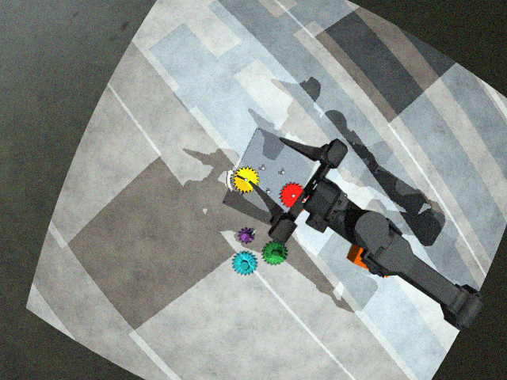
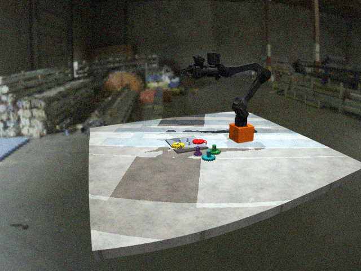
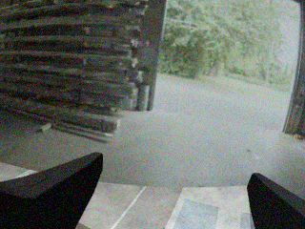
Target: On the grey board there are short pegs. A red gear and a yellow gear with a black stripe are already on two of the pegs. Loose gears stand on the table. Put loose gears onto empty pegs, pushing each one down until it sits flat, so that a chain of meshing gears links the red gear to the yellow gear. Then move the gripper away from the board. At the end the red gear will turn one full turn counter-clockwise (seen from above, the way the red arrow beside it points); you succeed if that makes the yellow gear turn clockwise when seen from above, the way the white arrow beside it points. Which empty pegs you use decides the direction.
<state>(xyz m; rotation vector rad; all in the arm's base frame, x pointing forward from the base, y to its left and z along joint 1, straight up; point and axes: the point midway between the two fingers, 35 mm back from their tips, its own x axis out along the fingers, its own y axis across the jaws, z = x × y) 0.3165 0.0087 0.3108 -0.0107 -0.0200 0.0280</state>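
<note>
The green gear is 38 cm below my gripper tip, 15 cm behind it and 14 cm to the left of it. Also, from my gripper tip: red arrow 39 cm below, 14 cm behind; then red gear 38 cm below, 10 cm behind; then yellow gear 38 cm below, 4 cm to the left, 1 cm ahead.
</note>
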